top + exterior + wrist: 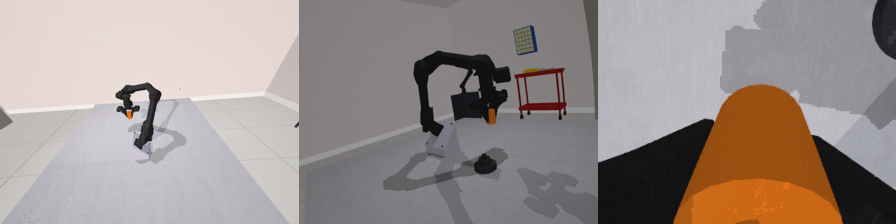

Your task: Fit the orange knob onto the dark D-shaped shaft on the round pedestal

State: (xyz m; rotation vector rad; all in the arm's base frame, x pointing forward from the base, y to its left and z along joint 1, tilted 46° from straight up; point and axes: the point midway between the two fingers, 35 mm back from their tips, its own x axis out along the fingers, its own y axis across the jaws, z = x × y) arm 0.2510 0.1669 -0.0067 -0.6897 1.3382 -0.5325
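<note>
The dark round pedestal is 140 mm to the right of my gripper tip, 110 mm below it and 80 mm ahead of it. The rest, counted from my gripper tip: orange knob 20 mm above.
</note>
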